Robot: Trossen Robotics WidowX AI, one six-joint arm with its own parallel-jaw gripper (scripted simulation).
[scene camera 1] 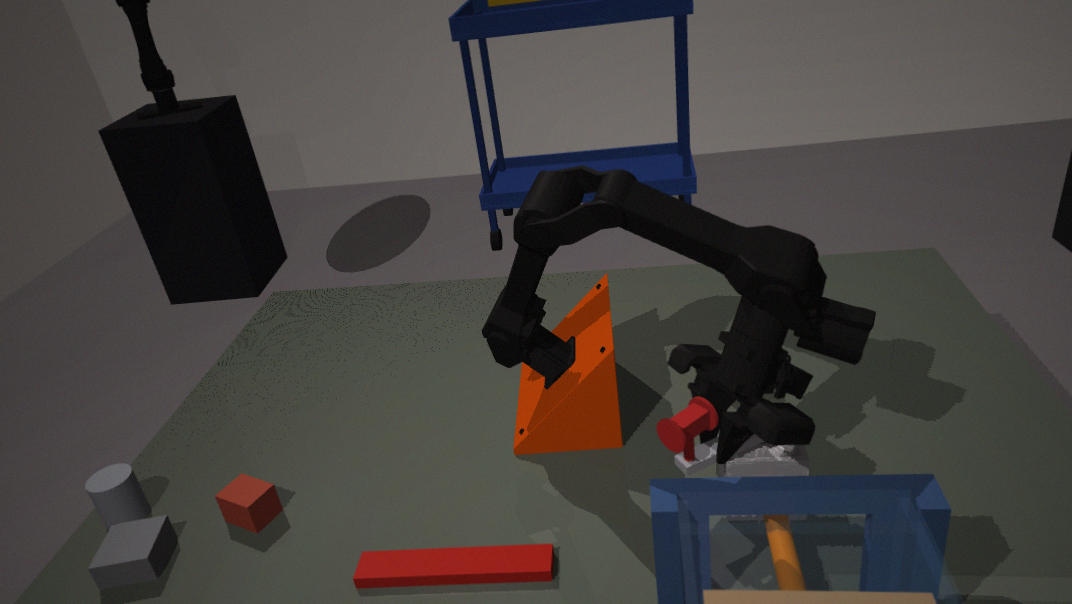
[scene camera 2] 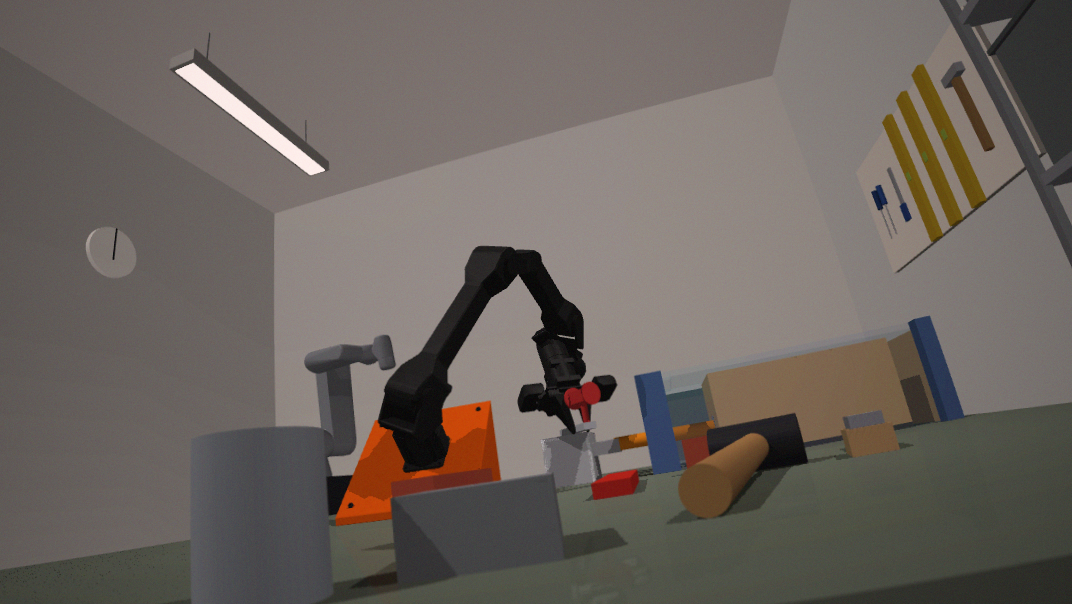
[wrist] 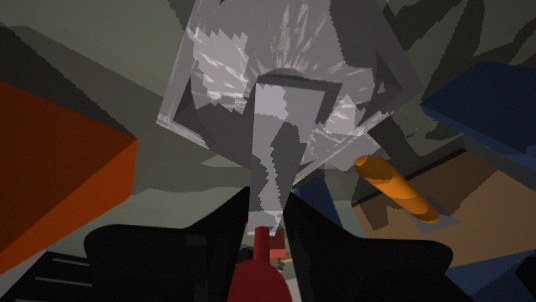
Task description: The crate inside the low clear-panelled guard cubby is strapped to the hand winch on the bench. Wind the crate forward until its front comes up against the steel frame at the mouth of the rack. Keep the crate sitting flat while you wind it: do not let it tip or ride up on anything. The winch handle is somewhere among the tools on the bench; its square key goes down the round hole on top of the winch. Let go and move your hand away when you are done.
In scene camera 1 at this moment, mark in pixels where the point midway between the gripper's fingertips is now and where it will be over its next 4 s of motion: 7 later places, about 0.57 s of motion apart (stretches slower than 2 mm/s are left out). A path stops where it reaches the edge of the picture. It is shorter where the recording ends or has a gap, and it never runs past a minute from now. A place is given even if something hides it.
The gripper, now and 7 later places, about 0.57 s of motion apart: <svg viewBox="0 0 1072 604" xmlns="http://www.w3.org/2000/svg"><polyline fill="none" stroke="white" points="712,456 720,375 720,363 721,360 708,369 697,384 699,404 699,424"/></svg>
